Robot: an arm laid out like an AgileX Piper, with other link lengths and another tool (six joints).
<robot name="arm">
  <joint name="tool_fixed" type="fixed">
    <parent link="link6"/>
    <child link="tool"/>
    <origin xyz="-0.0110 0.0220 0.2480" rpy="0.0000 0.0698 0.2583"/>
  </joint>
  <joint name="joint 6" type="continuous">
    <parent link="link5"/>
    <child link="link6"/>
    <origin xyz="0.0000 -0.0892 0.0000" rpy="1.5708 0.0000 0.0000"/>
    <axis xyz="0 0 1"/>
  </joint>
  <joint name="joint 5" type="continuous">
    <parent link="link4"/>
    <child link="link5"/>
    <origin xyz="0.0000 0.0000 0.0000" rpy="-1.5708 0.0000 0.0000"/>
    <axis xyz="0 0 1"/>
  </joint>
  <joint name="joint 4" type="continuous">
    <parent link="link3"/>
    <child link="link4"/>
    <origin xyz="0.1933 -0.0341 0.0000" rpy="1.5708 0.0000 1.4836"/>
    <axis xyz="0 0 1"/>
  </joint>
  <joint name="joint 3" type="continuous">
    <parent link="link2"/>
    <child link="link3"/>
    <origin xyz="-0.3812 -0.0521 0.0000"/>
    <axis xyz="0 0 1"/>
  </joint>
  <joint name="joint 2" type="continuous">
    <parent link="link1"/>
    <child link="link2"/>
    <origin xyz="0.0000 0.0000 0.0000" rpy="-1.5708 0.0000 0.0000"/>
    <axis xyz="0 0 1"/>
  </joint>
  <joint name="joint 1" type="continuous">
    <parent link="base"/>
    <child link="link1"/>
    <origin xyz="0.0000 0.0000 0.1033"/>
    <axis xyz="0 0 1"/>
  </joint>
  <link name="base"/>
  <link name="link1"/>
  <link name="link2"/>
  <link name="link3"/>
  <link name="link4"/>
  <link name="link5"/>
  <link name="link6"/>
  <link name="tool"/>
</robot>
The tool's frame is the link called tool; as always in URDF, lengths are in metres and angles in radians. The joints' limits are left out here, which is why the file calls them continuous.
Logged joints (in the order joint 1, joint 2, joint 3, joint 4, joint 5, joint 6), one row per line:
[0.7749, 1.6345, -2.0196, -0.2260, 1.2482, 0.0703]
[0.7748, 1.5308, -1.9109, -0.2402, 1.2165, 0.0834]
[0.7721, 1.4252, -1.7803, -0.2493, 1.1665, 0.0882]
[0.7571, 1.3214, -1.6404, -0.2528, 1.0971, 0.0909]
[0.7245, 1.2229, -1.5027, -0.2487, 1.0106, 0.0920]
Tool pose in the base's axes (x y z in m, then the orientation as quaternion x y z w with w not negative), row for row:
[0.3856, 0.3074, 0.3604, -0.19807, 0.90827, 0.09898, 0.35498]
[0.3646, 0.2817, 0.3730, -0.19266, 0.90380, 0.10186, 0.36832]
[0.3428, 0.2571, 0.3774, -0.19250, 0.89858, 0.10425, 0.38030]
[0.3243, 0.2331, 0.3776, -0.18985, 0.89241, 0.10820, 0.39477]
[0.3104, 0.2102, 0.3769, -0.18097, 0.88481, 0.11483, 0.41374]
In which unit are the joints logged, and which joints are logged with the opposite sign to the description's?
The joints are logged in radians. Opposite sign: none.
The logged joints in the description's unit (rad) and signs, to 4 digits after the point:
[0.7749, 1.6345, -2.0196, -0.2260, 1.2482, 0.0703]
[0.7748, 1.5308, -1.9109, -0.2402, 1.2165, 0.0834]
[0.7721, 1.4252, -1.7803, -0.2493, 1.1665, 0.0882]
[0.7571, 1.3214, -1.6404, -0.2528, 1.0971, 0.0909]
[0.7245, 1.2229, -1.5027, -0.2487, 1.0106, 0.0920]

